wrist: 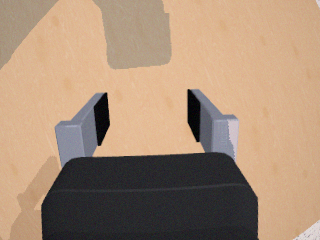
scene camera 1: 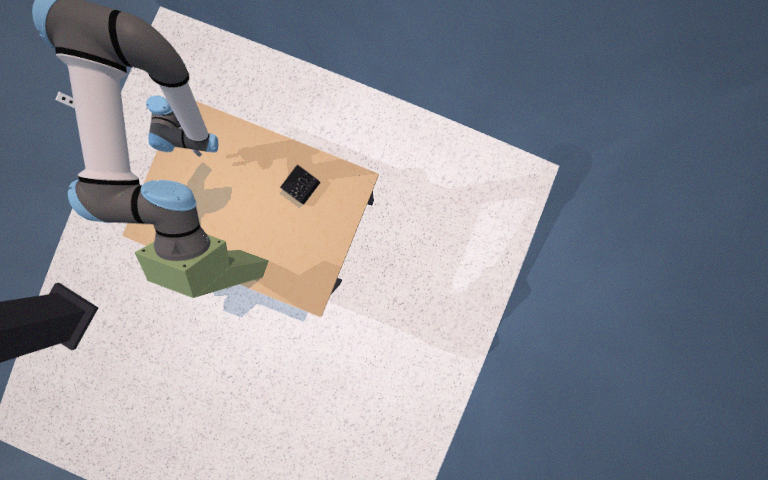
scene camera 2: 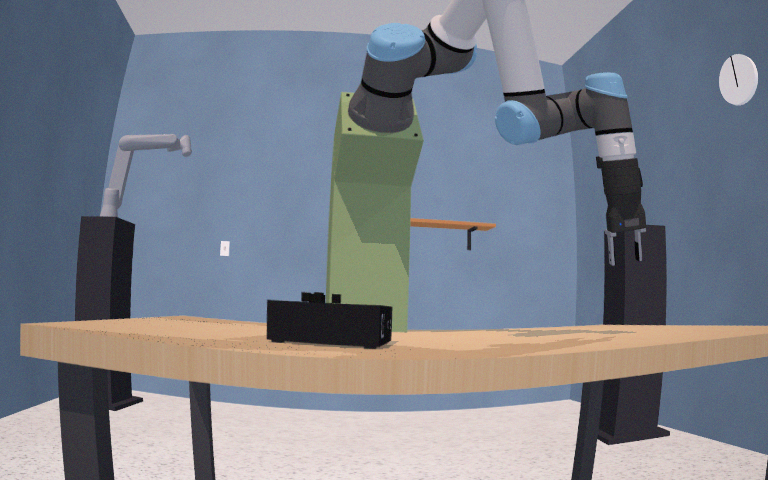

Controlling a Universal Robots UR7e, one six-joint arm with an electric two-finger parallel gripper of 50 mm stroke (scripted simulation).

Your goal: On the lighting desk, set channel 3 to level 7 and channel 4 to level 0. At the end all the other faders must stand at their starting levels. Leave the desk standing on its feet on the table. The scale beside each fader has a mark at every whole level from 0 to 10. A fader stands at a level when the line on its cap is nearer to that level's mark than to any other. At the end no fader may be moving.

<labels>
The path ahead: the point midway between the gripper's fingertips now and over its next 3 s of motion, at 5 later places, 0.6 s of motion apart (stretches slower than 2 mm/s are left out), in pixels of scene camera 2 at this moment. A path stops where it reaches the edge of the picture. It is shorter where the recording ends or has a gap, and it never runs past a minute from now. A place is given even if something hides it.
My gripper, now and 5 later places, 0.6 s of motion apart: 625,262; 555,280; 459,269; 378,239; 342,219; 337,216
</labels>
